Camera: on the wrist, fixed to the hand. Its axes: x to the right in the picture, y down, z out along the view.
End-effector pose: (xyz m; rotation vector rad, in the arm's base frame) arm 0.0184 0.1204 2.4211 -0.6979 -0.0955 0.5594
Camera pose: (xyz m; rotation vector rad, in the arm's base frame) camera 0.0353 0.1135 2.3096 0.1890 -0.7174 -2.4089
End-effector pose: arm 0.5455 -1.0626 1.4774 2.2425 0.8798 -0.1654
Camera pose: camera 0.5870 -1.0186 1.5729 0.8814 -2.5925 0.9432
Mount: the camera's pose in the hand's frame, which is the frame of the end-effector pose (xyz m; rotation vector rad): 0.0218 0.0585 -0.0942 0.1618 0.1792 -3.0971
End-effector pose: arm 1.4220 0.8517 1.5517 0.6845 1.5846 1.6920
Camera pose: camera 1.3270 0.8111 1.5975 -1.4449 0.7603 -0.8276
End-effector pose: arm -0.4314 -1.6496 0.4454 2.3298 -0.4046 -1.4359
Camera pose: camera -0.3401 -1.6957 0.4935 -0.4680 -1.9171 0.3319
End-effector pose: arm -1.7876 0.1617 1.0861 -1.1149 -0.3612 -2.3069
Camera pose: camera -1.8247 0.0632 1.0450 -0.4051 0.9460 0.6484
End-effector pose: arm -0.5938 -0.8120 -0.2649 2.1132 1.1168 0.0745
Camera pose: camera -0.5742 -0.7623 -0.1653 1.2353 -2.6161 1.0463
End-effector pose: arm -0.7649 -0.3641 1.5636 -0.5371 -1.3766 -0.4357
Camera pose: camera -0.6523 -0.3725 1.5690 -1.9257 0.6425 2.0293
